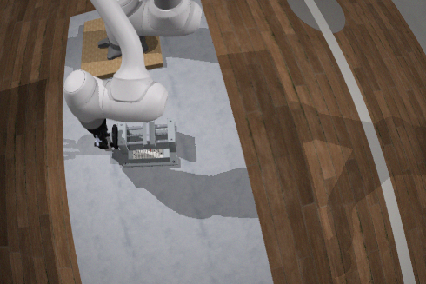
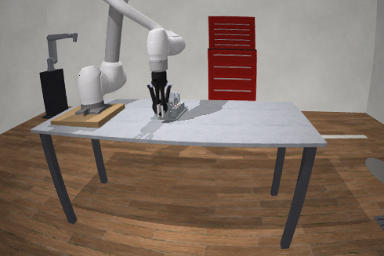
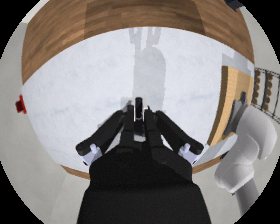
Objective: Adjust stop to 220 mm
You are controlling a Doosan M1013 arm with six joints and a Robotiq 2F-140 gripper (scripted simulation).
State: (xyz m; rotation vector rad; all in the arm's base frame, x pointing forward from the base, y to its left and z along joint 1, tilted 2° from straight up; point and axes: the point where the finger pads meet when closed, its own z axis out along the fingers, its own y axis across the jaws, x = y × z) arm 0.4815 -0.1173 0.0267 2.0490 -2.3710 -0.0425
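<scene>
Now: the black handwheel 2 cm to the left of my hand and 1 cm below it. The rest, counted from my hand: grey stop fixture (16 cm to the left, 2 cm above, 1 cm ahead).
</scene>
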